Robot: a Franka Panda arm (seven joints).
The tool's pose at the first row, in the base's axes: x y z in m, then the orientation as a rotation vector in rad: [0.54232, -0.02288, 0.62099, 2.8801, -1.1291, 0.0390]
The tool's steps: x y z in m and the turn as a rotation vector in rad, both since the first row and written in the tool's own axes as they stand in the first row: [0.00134, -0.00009, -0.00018, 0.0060, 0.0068, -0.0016]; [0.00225, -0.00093, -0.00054, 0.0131, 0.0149, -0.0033]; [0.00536, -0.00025, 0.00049, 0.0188, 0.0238, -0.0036]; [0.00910, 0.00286, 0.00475, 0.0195, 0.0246, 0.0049]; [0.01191, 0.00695, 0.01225, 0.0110, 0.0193, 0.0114]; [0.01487, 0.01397, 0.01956, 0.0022, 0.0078, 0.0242]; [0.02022, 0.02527, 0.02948, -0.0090, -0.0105, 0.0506]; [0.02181, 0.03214, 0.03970, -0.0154, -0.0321, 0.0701]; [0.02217, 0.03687, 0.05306, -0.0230, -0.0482, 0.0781]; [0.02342, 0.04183, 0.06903, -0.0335, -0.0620, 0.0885]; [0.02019, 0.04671, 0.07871, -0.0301, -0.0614, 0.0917]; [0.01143, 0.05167, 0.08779, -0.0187, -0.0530, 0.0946]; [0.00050, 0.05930, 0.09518, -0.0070, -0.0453, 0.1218]
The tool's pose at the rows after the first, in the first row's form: [0.54336, -0.02371, 0.62122, 2.8838, -1.1275, 0.0522]; [0.54460, -0.02370, 0.62159, 2.8881, -1.1258, 0.0679]; [0.54642, -0.02636, 0.62071, 2.8899, -1.1256, 0.0840]; [0.54708, -0.03140, 0.61672, 2.8855, -1.1380, 0.0859]; [0.54640, -0.03671, 0.60949, 2.8765, -1.1457, 0.0735]; [0.54385, -0.04425, 0.60256, 2.8657, -1.1633, 0.0524]; [0.54015, -0.05670, 0.59327, 2.8470, -1.2007, 0.0206]; [0.53671, -0.06336, 0.58338, 2.8369, -1.2300, -0.0133]; [0.53384, -0.06778, 0.57022, 2.8304, -1.2414, -0.0405]; [0.53148, -0.07312, 0.55450, 2.8191, -1.2547, -0.0658]; [0.52585, -0.07503, 0.54487, 2.8199, -1.2604, -0.0629]; [0.51611, -0.07320, 0.53562, 2.8255, -1.2671, -0.0444]; [0.50295, -0.07178, 0.52806, 2.8161, -1.3085, -0.0258]
